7 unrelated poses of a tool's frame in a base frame.
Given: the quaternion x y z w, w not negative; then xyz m.
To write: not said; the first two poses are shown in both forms.
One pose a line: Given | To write
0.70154, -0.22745, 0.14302, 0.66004, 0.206, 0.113, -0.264 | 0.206, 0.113, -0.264, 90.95, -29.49, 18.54
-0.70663, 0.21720, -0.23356, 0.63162, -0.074, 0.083, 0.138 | -0.074, 0.083, 0.138, -92.66, 28.48, -30.63
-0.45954, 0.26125, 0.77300, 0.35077, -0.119, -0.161, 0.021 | -0.119, -0.161, 0.021, -68.18, 38.76, 114.68
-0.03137, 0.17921, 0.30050, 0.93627, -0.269, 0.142, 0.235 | -0.269, 0.142, 0.235, -3.67, 20.98, 35.19
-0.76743, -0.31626, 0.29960, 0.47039, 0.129, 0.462, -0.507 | 0.129, 0.462, -0.507, -107.73, -44.40, 42.06
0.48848, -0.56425, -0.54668, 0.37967, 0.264, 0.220, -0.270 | 0.264, 0.220, -0.270, 71.48, -82.57, -80.00
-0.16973, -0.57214, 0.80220, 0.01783, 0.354, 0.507, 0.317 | 0.354, 0.507, 0.317, -30.21, -101.83, 142.78
